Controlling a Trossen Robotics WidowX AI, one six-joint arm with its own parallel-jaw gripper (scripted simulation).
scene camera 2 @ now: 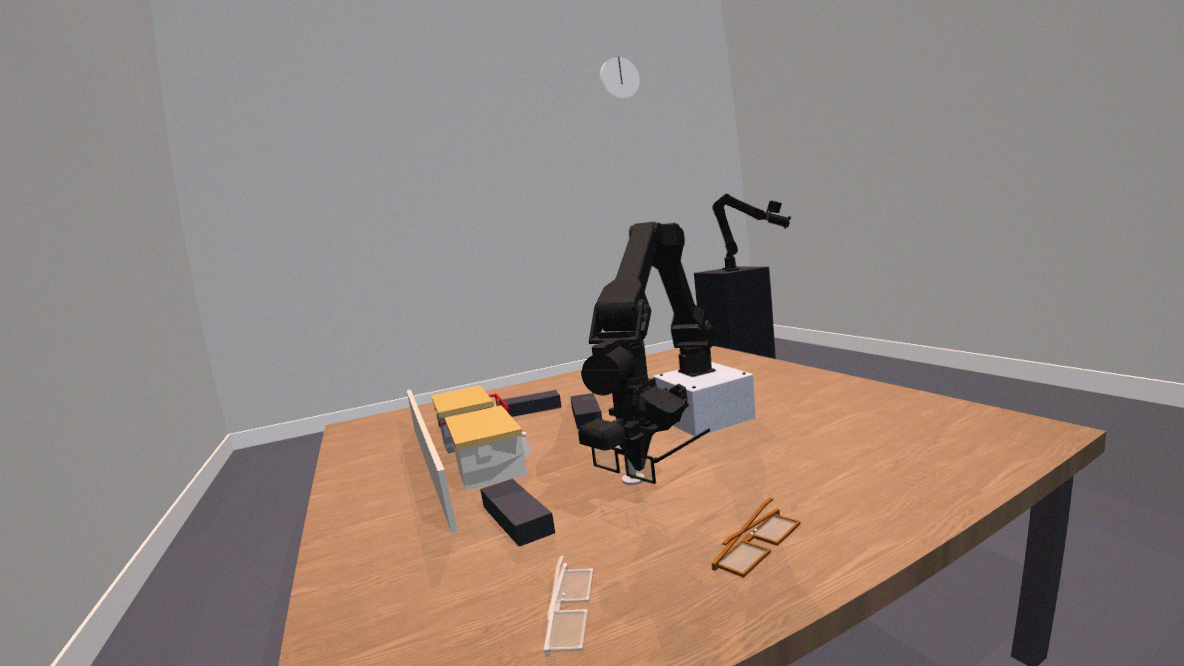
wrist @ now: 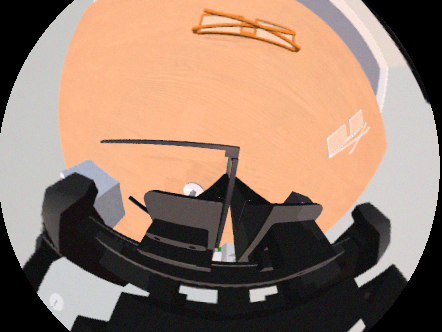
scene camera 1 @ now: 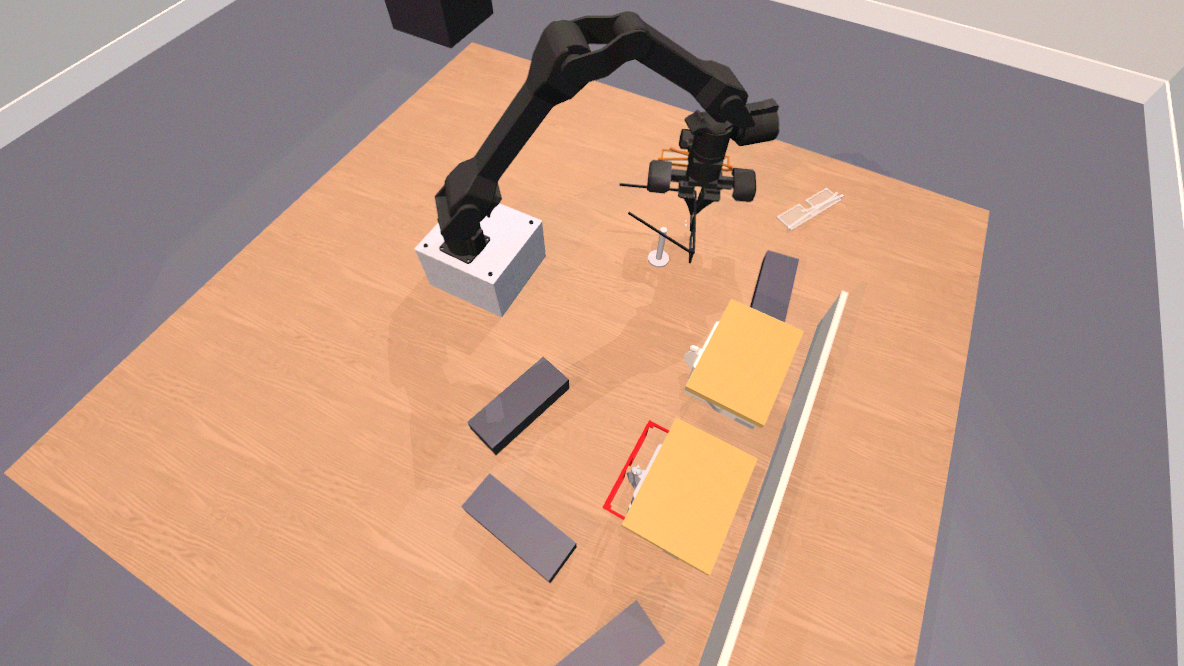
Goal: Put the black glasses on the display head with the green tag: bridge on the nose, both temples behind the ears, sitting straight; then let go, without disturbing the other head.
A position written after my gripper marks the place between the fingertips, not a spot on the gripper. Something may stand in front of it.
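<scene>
There is an upright panel (scene camera 2: 434,465) here, and the same camera gives me my gripper (scene camera 2: 639,469). I can find my gripper in scene camera 1 (scene camera 1: 692,214) too, and it appears in the wrist view (wrist: 228,177) as well.
</scene>
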